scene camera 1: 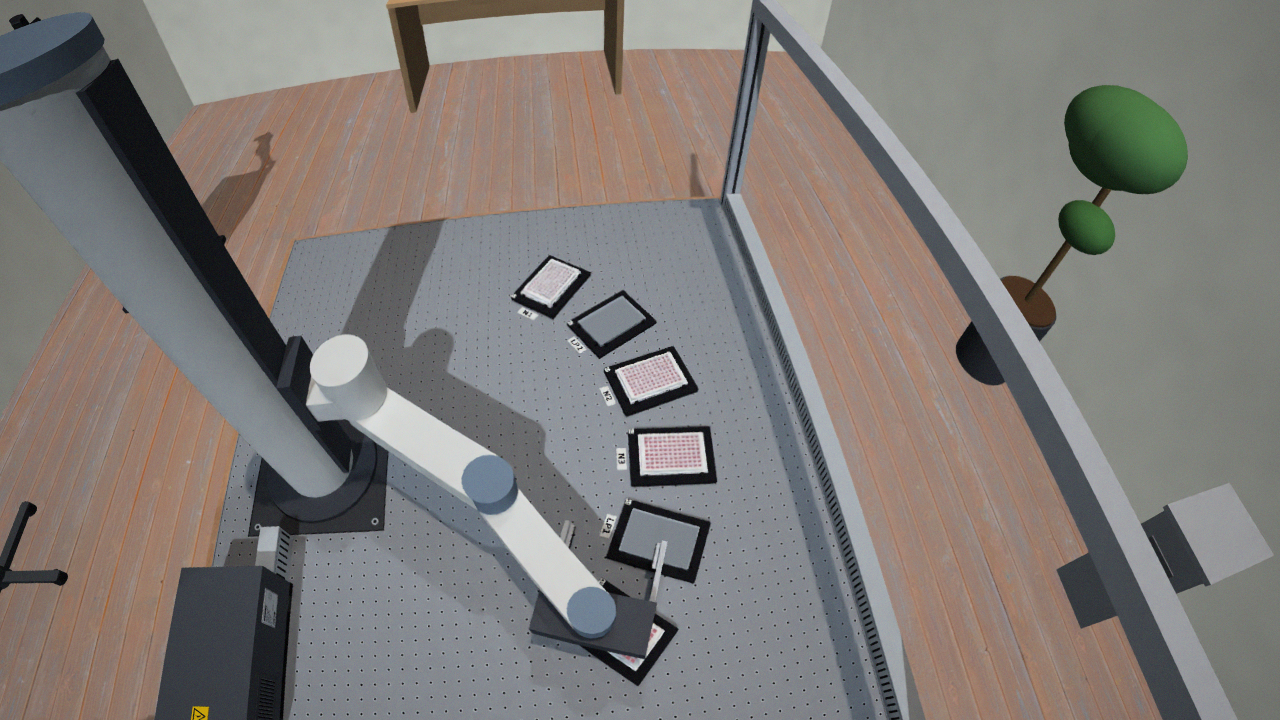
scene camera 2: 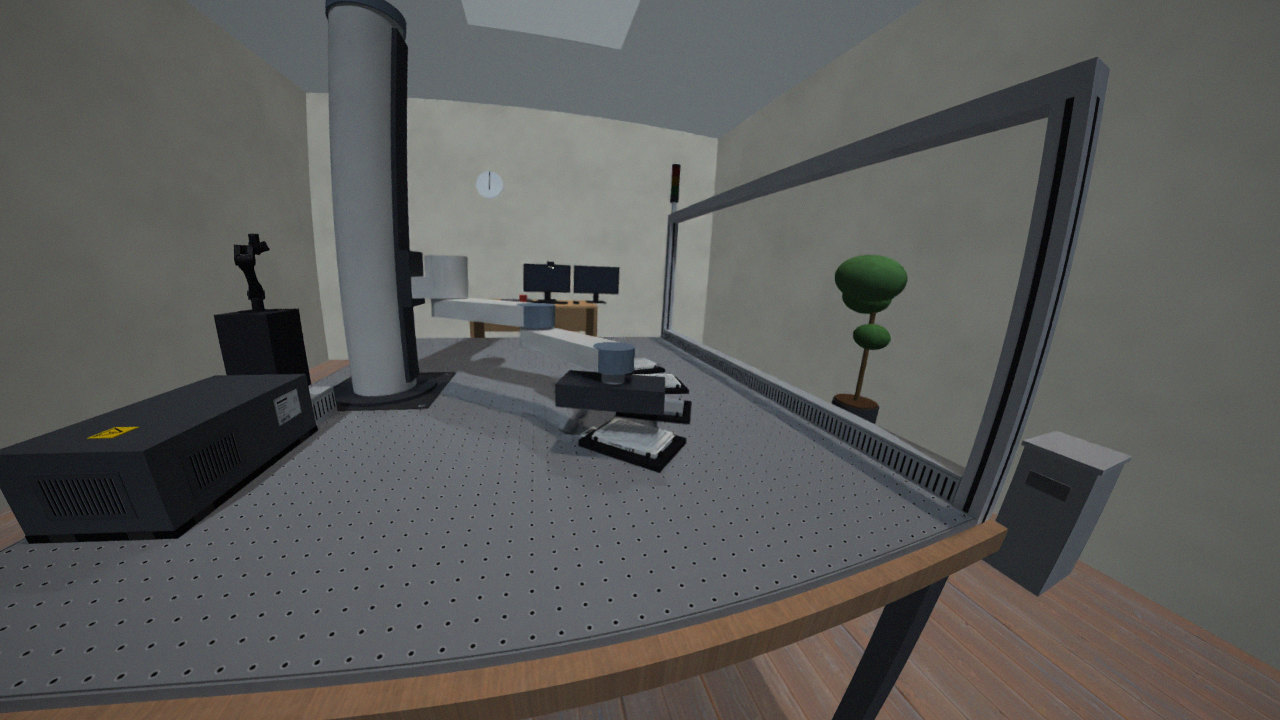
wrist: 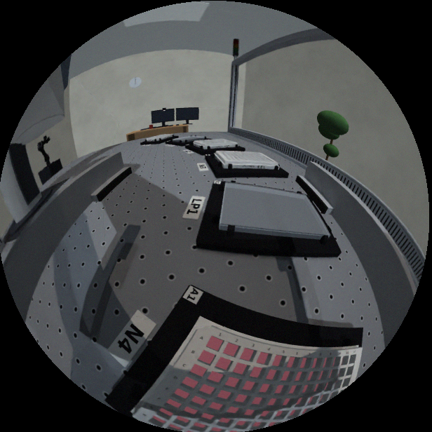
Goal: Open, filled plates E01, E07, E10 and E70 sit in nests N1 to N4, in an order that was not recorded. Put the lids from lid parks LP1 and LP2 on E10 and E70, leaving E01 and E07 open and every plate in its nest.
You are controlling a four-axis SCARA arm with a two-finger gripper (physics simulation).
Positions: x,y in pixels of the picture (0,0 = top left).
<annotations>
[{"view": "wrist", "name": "my gripper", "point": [213,157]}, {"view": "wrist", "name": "plate marked E01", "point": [239,159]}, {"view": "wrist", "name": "lid park LP1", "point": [209,236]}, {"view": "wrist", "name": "nest N3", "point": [218,171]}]
</annotations>
